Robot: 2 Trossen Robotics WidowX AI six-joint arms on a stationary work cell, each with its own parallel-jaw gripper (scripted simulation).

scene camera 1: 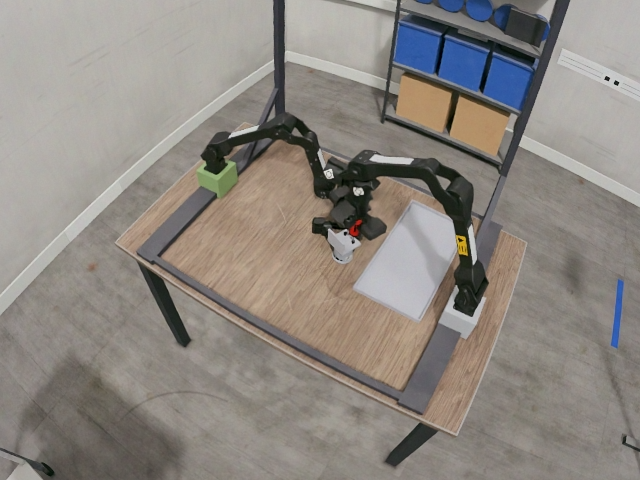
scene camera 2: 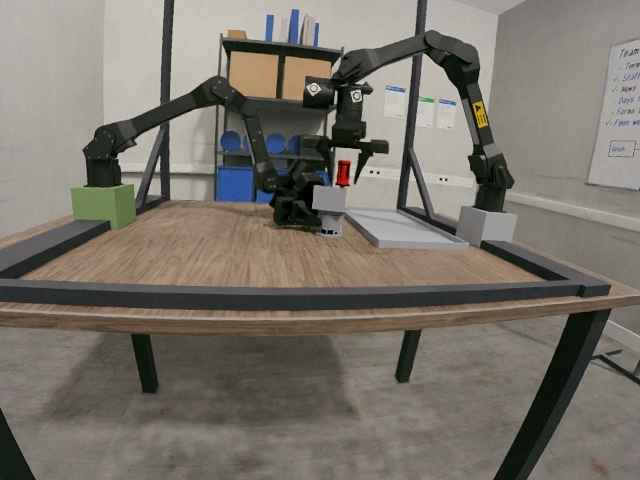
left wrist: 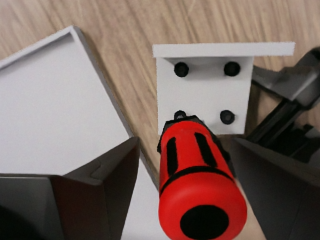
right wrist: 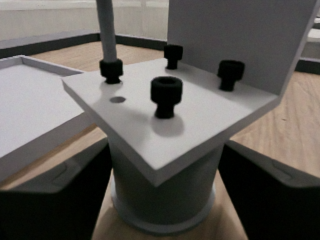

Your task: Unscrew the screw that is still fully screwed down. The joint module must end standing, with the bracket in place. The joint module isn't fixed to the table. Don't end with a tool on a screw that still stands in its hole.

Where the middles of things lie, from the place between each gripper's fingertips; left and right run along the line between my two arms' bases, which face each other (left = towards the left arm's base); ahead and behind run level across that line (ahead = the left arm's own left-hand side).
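From my left hand: grey bracket [scene camera 2: 324, 198], 20 mm to the right, 10 mm ahead, 80 mm below; grey joint module [right wrist: 186, 198], 20 mm to the right, 10 mm ahead, 120 mm below; shallow grey tray [scene camera 1: 405, 272], 170 mm to the left, 120 mm behind, 140 mm below. Going by their middles, the tray farthest from my left hand of the things named here.
My right gripper: 20 mm to the right of the grey joint module, 20 mm short of it. From my right hand: grey bracket, 20 mm to the left, 20 mm ahead, 40 mm above; shallow grey tray, 210 mm to the left, 100 mm behind, 30 mm below. Going by its middle, the grey joint module nearer to my right gripper than to my left hand.
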